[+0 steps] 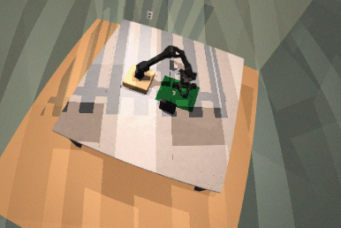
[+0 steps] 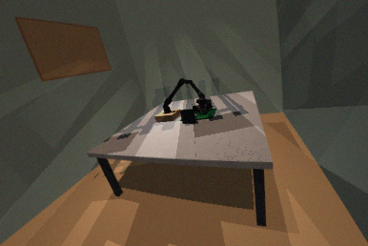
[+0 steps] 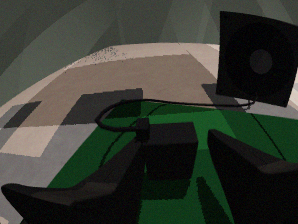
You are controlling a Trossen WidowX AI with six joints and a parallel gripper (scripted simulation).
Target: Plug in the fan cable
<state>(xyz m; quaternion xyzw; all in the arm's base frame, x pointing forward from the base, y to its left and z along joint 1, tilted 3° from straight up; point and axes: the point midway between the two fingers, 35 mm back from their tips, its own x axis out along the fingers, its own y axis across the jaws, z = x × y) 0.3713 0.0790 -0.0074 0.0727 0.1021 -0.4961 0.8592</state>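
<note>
Right now the black fan plug is 10 mm to the left of my gripper tip and 10 mm below it. Also, from my gripper tip: green circuit board: 60 mm behind, 50 mm below, 20 mm to the left; then black fan: 160 mm to the right, 60 mm behind, 20 mm above; then four-pin fan header: 90 mm behind, 40 mm below.
</note>
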